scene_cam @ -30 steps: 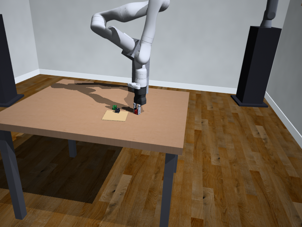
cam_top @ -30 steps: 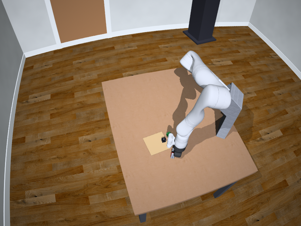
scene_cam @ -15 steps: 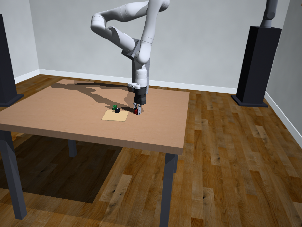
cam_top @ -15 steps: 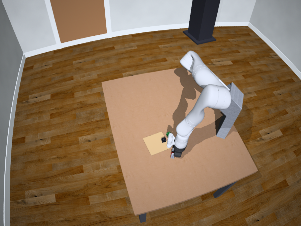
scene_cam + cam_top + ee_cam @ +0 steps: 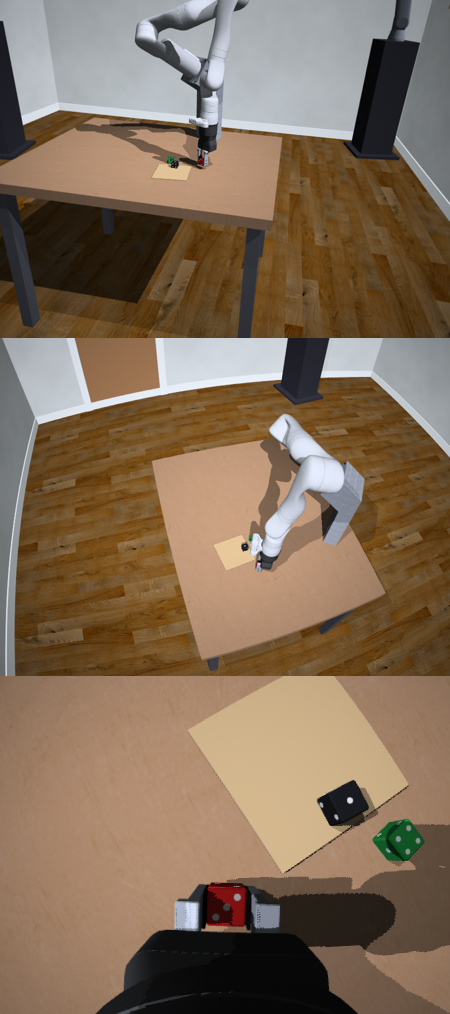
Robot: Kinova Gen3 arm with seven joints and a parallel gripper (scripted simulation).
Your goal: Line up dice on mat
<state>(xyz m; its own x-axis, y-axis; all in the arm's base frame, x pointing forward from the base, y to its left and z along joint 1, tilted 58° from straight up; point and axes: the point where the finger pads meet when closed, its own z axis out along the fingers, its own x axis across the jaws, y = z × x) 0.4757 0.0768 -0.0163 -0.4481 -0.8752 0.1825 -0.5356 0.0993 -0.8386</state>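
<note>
The tan mat lies 5 cm ahead of my hand, 12 cm to the right of it and 4 cm below it. Also, from my hand: green die: 5 cm behind, 14 cm to the right, 3 cm below; then red die: 1 cm below; then black die: 12 cm to the right, 2 cm below.
</note>
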